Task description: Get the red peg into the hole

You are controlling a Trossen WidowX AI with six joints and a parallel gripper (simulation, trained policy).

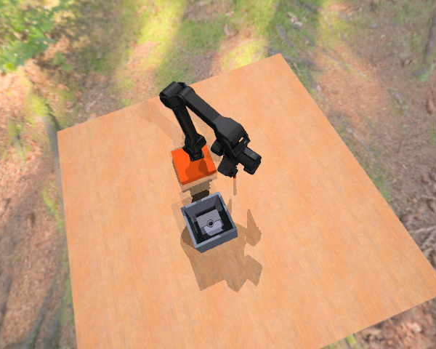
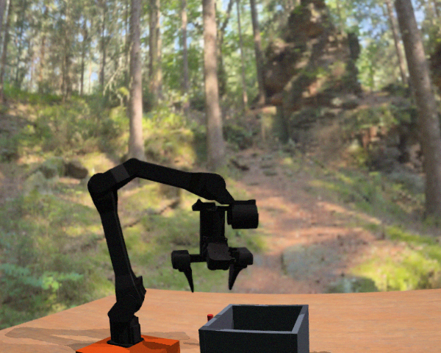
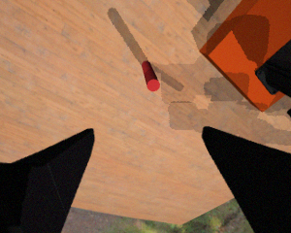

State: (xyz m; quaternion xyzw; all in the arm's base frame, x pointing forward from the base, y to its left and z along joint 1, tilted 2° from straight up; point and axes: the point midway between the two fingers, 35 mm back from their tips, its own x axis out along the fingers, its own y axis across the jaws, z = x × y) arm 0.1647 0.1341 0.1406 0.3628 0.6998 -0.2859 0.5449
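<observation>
The red peg is 10 cm below my gripper tip and 2 cm to the right of it. From my gripper tip the other things lie so: grey plate (19 cm to the right, 17 cm ahead, 9 cm below).
</observation>
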